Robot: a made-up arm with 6 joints.
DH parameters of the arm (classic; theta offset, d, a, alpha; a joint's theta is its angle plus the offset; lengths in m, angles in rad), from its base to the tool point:
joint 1: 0 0.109 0 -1.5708
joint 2: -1.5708 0 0.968 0
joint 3: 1.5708 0.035 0 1.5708
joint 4: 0 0.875 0 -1.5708
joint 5: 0 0 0 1.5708
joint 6: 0 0.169 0 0
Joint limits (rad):
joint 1: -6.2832..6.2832
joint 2: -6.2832..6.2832
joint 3: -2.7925..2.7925
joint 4: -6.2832..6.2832
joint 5: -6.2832..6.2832
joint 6: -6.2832..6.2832
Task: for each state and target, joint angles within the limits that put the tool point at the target. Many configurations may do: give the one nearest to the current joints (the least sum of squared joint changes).
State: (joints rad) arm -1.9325 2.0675 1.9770 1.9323 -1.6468 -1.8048
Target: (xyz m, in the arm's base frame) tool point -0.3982 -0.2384 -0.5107
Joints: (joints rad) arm -2.3373 1.5210 2.2151 1.9130 -1.7558 -1.8048
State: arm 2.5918 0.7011 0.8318 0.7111 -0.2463 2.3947
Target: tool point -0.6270 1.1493 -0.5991
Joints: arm 2.0622 1.2973 1.4993 0.7380 -0.2174 2.3947
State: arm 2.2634 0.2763 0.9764 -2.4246 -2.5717 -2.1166
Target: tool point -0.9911 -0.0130 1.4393
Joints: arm 3.0238 0.3611 0.5128 -2.3076 -2.2879 -2.1166
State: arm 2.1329 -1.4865 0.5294 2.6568 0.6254 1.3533
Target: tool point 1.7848 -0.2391 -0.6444
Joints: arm 3.0543 -2.1184 0.4016 2.7165 0.7527 1.3533
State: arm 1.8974 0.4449 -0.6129 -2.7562 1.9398 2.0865
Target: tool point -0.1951 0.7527 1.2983
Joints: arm 1.8466 1.1451 -1.1082 -2.7679 2.1311 2.0865
